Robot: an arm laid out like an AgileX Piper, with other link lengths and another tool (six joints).
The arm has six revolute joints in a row. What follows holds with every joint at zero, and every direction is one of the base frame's.
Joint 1 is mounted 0.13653 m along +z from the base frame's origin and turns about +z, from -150 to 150 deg.
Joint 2 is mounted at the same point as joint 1 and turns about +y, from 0 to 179.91 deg.
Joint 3 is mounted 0.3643 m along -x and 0.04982 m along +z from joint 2 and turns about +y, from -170 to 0 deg.
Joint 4 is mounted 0.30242 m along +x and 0.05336 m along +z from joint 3 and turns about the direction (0.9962, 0, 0.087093), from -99.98 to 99.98 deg.
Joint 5 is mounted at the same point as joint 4 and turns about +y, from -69.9 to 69.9 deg.
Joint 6 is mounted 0.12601 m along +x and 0.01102 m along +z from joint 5 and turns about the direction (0.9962, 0, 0.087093), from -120 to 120 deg.
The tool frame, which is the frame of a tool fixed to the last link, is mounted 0.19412 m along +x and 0.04 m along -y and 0.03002 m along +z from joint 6; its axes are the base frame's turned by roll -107.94, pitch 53.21 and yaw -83.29 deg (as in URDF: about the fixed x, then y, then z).
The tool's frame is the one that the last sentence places.
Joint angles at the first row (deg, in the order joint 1, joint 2, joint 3, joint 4, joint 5, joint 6):
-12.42 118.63 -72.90 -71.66 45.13 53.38
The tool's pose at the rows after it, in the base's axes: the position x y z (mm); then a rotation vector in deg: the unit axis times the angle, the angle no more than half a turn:
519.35, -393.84, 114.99, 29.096, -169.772, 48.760
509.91, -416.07, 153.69, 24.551, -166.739, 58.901
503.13, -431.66, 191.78, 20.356, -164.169, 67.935
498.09, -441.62, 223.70, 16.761, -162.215, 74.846
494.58, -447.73, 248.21, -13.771, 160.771, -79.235
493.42, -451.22, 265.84, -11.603, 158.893, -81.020
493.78, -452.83, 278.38, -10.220, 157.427, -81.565
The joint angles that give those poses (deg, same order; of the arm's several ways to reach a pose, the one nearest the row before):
-13.09 118.78 -73.14 -78.25 50.20 57.76
-13.71 118.84 -73.73 -84.26 55.31 61.78
-14.25 118.85 -74.70 -89.01 59.75 64.88
-14.70 118.82 -75.93 -92.17 63.15 66.80
-15.05 118.68 -77.31 -93.82 65.33 67.70
-15.28 118.38 -78.62 -94.49 66.31 68.01
-15.40 117.98 -79.64 -94.69 66.56 68.15

